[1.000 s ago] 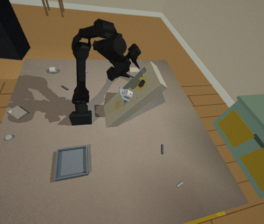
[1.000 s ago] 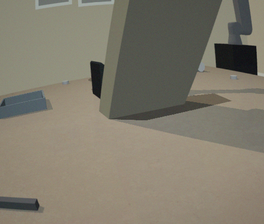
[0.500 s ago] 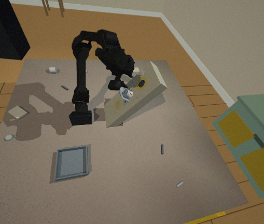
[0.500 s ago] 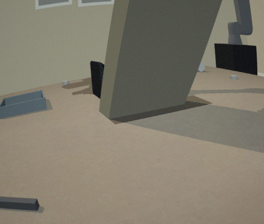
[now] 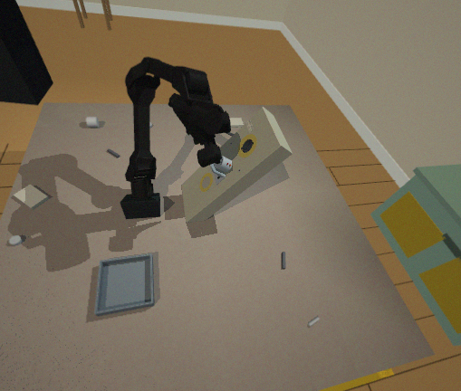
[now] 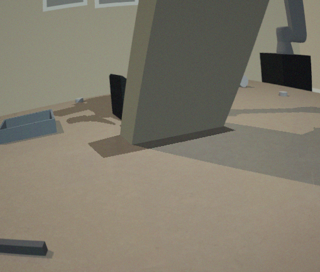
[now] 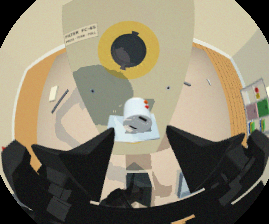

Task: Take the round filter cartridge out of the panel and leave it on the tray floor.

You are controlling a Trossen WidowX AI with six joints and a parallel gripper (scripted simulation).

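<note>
Right now the round filter cartridge is 2 cm ahead of my gripper tip, 1 cm to the left of it and 4 cm below it. The rest, counted from my gripper tip: grey tray 26 cm behind, 31 cm to the right, 25 cm below.
</note>
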